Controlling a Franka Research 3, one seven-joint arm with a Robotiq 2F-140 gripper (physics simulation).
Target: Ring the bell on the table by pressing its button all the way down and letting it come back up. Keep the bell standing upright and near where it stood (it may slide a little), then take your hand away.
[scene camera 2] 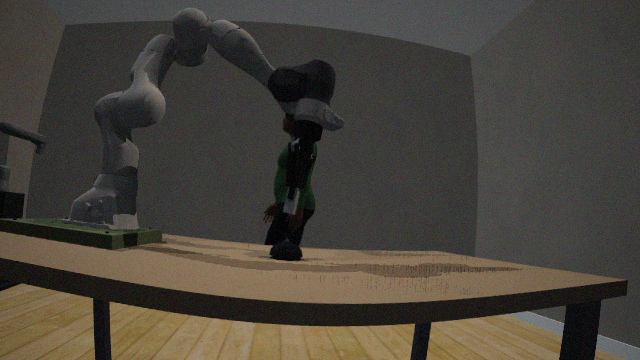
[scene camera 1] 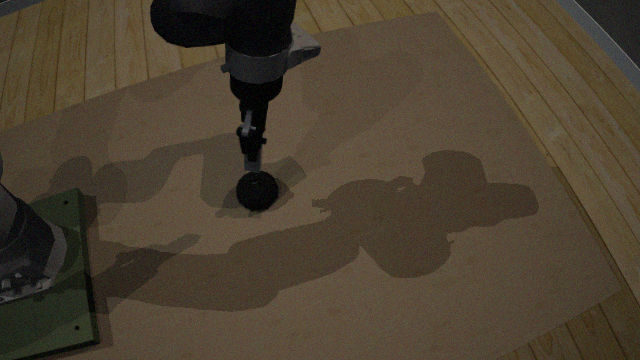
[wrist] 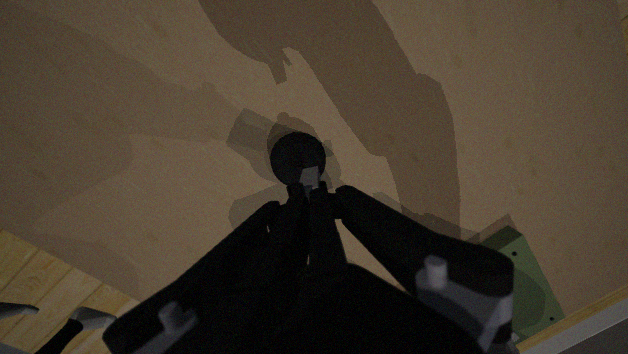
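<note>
The bell (scene camera 1: pixel 257 194) (scene camera 2: pixel 286 251) (wrist: pixel 294 154) is a small black dome standing upright on the table (scene camera 1: pixel 500 260) (scene camera 2: pixel 210 285) (wrist: pixel 540 125). Its button does not stand out against the dark background in the scene camera 2 view; a faint mark shows on top in the scene camera 1 view. My gripper (scene camera 1: pixel 253 166) (scene camera 2: pixel 290 210) (wrist: pixel 313 179) points down and is shut, with nothing between its fingers. In the scene camera 2 view a gap shows between the grey fingertips and the dome. In the wrist view the tips overlap the dome's lower right edge.
The arm's base stands on a green plate (scene camera 1: pixel 82 300) (scene camera 2: pixel 135 237) (wrist: pixel 525 270) at one end of the table. A person in a green top (scene camera 2: pixel 282 175) stands beyond the table, behind my gripper in the scene camera 2 view. Arm shadows fall around the bell.
</note>
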